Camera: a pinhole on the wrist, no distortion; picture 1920 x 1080 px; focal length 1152.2 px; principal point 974.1 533.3 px. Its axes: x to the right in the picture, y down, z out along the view. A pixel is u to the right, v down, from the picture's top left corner.
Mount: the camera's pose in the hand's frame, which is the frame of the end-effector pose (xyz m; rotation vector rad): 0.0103 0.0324 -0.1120 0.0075 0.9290 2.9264
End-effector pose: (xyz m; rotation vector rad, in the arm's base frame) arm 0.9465 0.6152 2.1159 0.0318 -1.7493 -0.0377
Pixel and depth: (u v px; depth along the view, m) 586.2 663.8 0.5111
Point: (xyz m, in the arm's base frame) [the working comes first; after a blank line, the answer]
In the camera's frame: -0.1721 0.0579 0.5111

0.5759 0.8770 2.2550
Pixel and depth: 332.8 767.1 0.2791
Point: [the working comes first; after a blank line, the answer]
In the camera's frame: -0.1553 0.0566 0.2791

0.7675 0.7452 2.2609
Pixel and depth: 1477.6 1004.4 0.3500
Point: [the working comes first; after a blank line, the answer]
In the camera's frame: 0.1529 0.1431 0.3500

0.7220 0.7510 1.9361
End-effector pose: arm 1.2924 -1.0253 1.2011 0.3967 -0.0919 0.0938
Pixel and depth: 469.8 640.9 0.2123
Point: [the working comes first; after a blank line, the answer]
In the camera's frame: -0.0929 0.0198 0.2123

1.3790 -0.9252 1.3313
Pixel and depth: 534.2 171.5 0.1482
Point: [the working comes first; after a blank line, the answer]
In the camera's frame: -0.0566 -0.0465 0.1482

1.3501 -0.8741 1.2514
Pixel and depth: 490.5 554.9 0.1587
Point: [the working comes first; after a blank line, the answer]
In the camera's frame: -0.0666 0.0030 0.1587

1.3582 -0.9202 1.2731
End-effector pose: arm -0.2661 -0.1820 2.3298 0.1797 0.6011 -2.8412
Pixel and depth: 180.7 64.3 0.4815
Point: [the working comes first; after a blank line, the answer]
In the camera's frame: -0.3316 -0.1960 0.4815

-0.5212 -0.7236 2.2556
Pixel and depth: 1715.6 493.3 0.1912
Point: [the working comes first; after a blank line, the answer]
In the camera's frame: 0.1230 -0.0066 0.1912

-0.1265 -0.3156 2.3224
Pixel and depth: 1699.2 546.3 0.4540
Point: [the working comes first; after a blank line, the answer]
In the camera's frame: 0.2857 0.0051 0.4540

0.0469 -0.5107 2.4883
